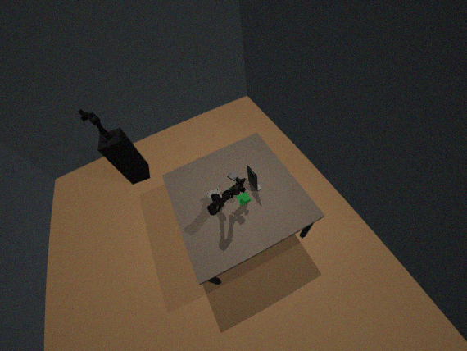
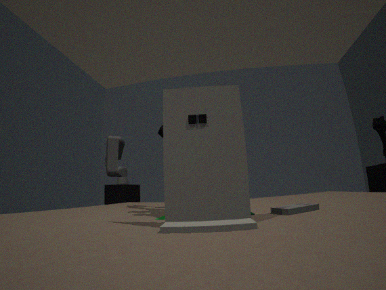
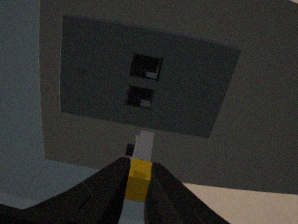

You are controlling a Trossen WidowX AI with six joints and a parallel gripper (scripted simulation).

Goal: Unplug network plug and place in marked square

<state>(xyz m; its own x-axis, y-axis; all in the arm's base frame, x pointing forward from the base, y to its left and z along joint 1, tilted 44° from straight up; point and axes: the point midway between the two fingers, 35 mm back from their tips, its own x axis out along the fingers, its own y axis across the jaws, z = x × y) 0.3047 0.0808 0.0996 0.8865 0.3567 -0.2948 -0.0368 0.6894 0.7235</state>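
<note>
The green marked square lies 22 cm below my gripper tip, 9 cm to the right of it and 7 cm behind it. The rest, counted from my gripper tip: upright panel (9 cm ahead, 8 cm below, 2 cm to the left); then small flat grey slab (22 cm to the left, 21 cm below, 8 cm behind); then network plug (1 cm ahead).
</note>
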